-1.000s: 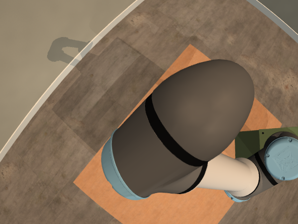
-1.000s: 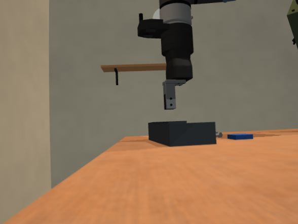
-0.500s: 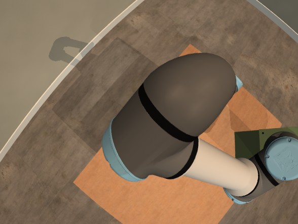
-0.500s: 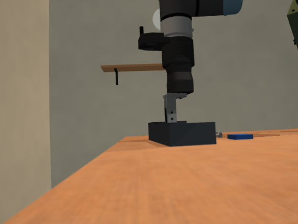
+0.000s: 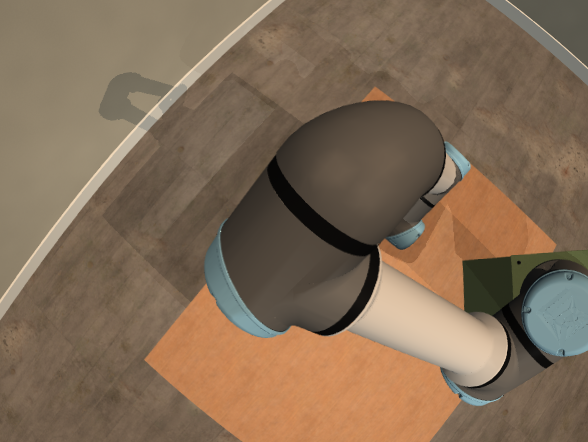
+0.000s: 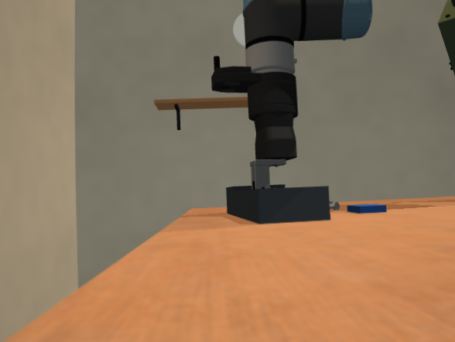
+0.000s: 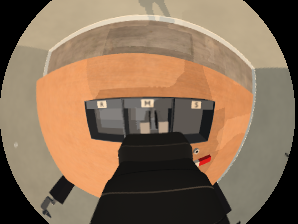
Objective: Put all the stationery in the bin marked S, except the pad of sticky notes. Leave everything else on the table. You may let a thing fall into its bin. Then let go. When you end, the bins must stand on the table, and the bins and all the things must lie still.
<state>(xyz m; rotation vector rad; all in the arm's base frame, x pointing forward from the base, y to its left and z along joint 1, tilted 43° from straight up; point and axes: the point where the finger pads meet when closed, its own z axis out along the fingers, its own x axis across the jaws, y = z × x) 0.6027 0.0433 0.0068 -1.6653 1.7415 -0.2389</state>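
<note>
Now: the dark bin 10 mm to the left of my hand, 10 mm below it and 10 mm behind it. The rest, counted from my hand: black screw (90 mm behind, 80 mm to the right, 30 mm below); white clip-like piece (90 mm behind, 30 mm below, 20 mm to the right); white bolt (130 mm behind, 60 mm to the right, 30 mm below).
</note>
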